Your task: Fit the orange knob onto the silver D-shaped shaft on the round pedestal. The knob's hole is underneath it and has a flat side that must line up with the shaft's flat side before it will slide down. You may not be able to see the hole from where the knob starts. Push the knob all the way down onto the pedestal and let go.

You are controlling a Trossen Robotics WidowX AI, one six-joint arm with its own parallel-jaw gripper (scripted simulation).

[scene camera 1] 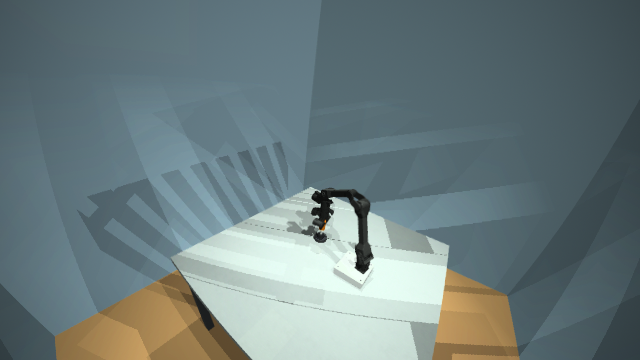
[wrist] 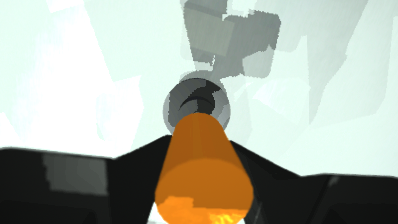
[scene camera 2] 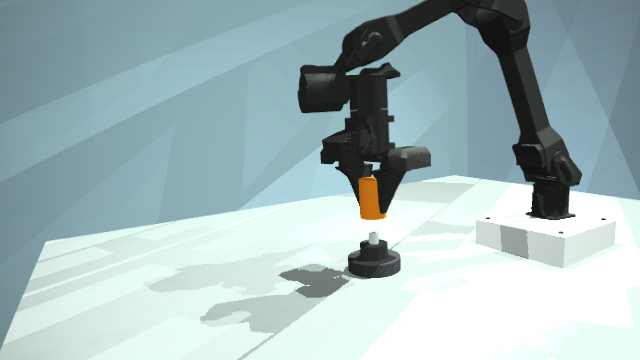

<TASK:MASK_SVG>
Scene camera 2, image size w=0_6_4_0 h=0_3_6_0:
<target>my gripper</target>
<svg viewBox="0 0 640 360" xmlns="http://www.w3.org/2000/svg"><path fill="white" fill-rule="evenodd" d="M350 111L350 118L345 118L344 130L338 131L322 140L321 164L334 164L334 162L338 162L339 166L335 168L347 176L359 207L359 179L372 177L373 175L377 180L380 213L385 214L388 212L406 171L431 166L431 153L426 146L403 146L396 148L396 142L390 142L389 122L394 122L394 115L389 115L388 109ZM364 161L378 162L381 164L380 169L373 170L373 164L364 163Z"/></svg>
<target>orange knob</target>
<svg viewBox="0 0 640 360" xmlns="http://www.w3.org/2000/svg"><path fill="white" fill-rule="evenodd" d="M360 178L360 218L364 220L385 219L386 213L380 213L377 180L375 177Z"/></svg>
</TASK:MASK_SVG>
